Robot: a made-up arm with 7 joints.
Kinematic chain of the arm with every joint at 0, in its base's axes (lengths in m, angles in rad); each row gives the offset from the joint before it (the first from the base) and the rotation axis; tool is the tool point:
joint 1: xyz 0 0 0.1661 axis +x
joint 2: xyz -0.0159 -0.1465 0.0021 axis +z
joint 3: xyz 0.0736 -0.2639 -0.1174 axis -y
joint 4: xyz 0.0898 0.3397 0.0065 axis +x
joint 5: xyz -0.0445 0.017 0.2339 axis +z
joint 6: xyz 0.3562 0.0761 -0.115 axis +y
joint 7: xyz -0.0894 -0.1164 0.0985 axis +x
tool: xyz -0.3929 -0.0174 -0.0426
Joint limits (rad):
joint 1: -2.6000..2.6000
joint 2: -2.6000..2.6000
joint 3: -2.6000..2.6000
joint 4: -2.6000..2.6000
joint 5: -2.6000..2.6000
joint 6: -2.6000..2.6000
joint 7: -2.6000..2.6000
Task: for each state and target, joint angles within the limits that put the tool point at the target. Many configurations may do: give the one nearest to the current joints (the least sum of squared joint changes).
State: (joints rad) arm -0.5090 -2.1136 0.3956 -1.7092 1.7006 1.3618 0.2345
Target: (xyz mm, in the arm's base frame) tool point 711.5 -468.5 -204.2
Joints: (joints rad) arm -0.2329 -1.6583 0.2774 -1.3900 1.7985 1.6942 0.2319
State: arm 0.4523 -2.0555 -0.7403 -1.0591 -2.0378 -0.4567 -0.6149
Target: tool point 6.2 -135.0 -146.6
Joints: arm 0.2672 -2.1806 -0.4693 -1.1753 -2.2367 -0.5635 -0.5638
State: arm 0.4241 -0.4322 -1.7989 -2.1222 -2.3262 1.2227 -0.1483
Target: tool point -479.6 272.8 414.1
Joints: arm 0.4174 0.2715 -1.4500 -2.5111 -2.3583 1.5155 -0.1809
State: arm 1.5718 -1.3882 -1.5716 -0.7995 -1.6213 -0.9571 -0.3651
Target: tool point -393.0 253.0 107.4
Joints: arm 1.8868 -1.5432 -1.4708 -0.6537 -1.1813 -1.5926 -0.2898
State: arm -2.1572 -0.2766 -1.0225 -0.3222 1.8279 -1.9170 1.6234
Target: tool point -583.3 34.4 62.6
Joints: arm -2.0599 0.2019 -1.3363 -0.5950 2.2114 -2.2992 1.6126
